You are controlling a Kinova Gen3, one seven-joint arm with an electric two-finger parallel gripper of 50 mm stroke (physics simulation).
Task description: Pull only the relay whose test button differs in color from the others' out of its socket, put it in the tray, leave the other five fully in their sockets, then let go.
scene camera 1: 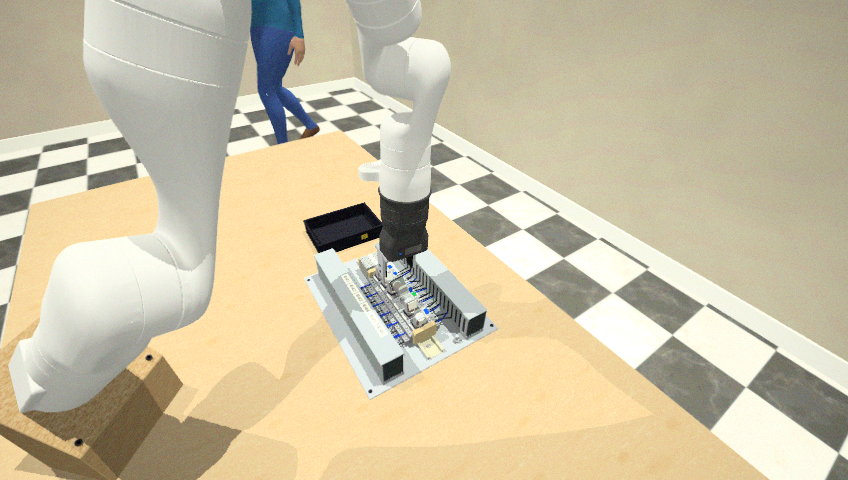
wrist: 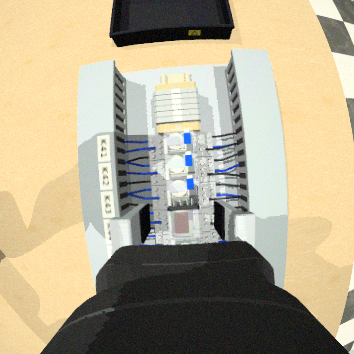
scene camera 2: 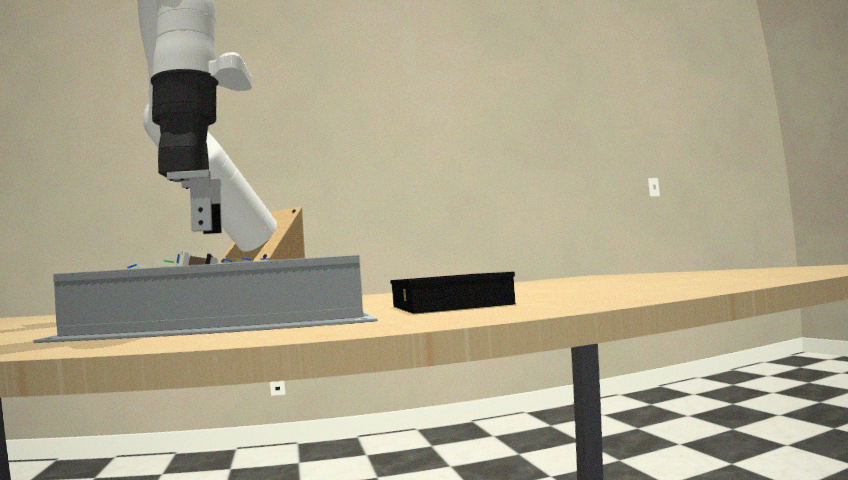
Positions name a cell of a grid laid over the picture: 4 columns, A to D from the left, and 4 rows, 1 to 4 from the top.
Labels:
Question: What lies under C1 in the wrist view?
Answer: A mounting plate.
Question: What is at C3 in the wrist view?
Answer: The gripper.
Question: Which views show the gripper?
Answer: Scene camera 1, the wrist view and scene camera 2: all of them.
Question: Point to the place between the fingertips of the gripper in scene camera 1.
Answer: B3

